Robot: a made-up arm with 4 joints.
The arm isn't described. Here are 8 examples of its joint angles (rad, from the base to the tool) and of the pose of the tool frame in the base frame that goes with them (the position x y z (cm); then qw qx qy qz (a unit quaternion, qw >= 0)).
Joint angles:
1: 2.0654 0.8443 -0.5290 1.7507
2: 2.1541 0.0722 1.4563 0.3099
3: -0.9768 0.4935 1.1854 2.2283
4: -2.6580 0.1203 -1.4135 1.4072
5: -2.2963 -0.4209 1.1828 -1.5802
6: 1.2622 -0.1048 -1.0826 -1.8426
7: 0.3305 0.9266 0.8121 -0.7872
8: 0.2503 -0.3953 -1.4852 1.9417
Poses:
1: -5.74 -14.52 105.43 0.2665 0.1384 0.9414 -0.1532
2: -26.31 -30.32 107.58 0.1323 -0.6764 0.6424 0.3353
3: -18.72 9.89 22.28 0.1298 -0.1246 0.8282 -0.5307
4: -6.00 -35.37 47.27 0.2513 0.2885 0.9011 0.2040
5: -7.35 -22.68 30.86 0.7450 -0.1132 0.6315 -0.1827
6: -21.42 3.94 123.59 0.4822 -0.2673 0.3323 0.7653
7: -23.65 31.44 81.98 0.5235 0.1208 -0.1613 0.8278
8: -4.51 29.31 87.41 0.3660 -0.6465 0.3135 -0.5914
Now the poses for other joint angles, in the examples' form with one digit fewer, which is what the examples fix.
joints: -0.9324 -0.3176 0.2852 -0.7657
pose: -15.9 32.3 51.9 0.524 0.151 0.613 0.572
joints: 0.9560 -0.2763 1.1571 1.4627
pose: -27.0 19.1 114.0 0.249 0.426 -0.841 -0.221
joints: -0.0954 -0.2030 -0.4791 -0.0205
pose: -15.5 31.7 86.5 0.182 0.233 0.195 0.935
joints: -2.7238 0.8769 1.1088 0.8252
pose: -15.1 -48.8 77.6 0.109 -0.077 0.476 0.869
